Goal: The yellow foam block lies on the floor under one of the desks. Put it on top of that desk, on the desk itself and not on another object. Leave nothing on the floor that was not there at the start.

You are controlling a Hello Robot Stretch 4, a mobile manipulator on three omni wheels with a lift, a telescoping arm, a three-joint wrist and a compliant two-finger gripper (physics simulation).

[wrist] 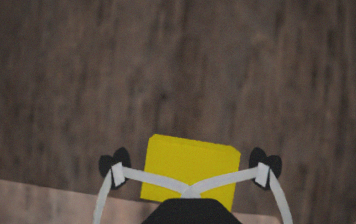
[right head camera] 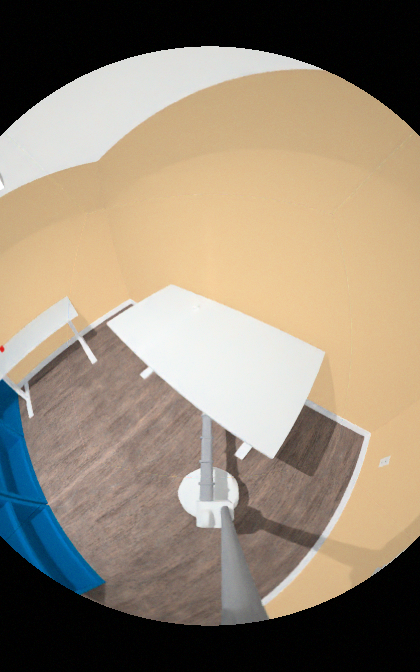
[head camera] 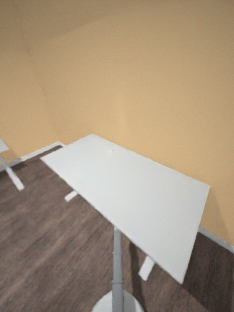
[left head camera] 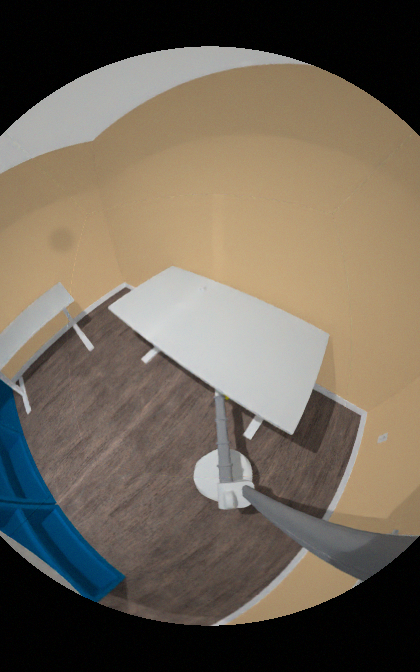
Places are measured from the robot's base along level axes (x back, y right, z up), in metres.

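Pixels of known places: gripper, fingertip midpoint: (wrist: 189,161).
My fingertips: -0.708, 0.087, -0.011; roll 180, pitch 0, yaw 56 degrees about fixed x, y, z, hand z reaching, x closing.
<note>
Ahead of a thing's pixels: the offset from my fingertips to its top centre, as dx, dy, dz. "*": to the spot under its first point. Level surfaces: height alone.
The yellow foam block {+0.007, -0.004, +0.029} (left head camera: 227,398) (wrist: 192,157) is on the dark floor under the near edge of the white desk {dz +0.704} (head camera: 135,195) (left head camera: 230,340) (right head camera: 220,360). In the wrist view my gripper (wrist: 189,161) is open, with the block between its two fingertips in the picture and a gap at each side. Whether the fingertips are down at the block's height is hard to tell. The block's lower part is partly hidden by the gripper's linkage and dark body. The desk hides the gripper in the head views.
My arm (head camera: 117,265) (left head camera: 223,435) (right head camera: 206,450) reaches to the desk's front edge. White desk feet {* +0.357, +0.185, +0.010} (head camera: 146,268) (left head camera: 253,428) (right head camera: 243,451) stand right of the arm. A second white desk (left head camera: 37,317) (right head camera: 42,330) and a blue unit (left head camera: 82,555) (right head camera: 65,550) are at the left. Walls are behind and right.
</note>
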